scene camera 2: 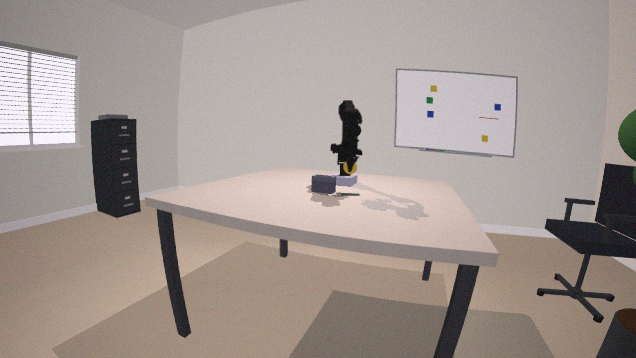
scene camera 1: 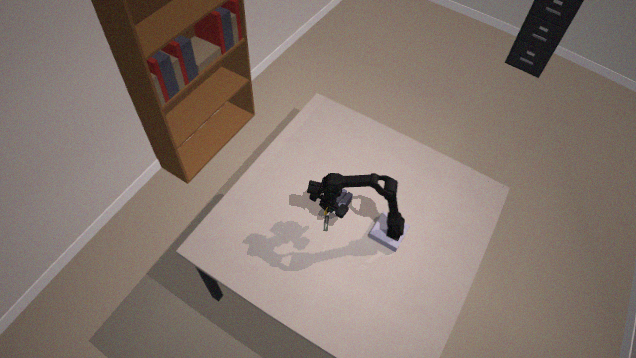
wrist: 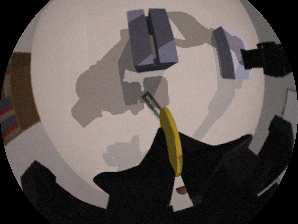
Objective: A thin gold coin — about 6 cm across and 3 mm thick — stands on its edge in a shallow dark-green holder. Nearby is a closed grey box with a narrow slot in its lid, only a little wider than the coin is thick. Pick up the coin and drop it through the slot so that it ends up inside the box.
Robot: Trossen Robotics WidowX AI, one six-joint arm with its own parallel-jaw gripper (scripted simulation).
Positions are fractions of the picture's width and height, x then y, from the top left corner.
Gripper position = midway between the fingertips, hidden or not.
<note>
My gripper (wrist: 0.55, 0.58) holds a gold coin (wrist: 0.56, 0.55).
</note>
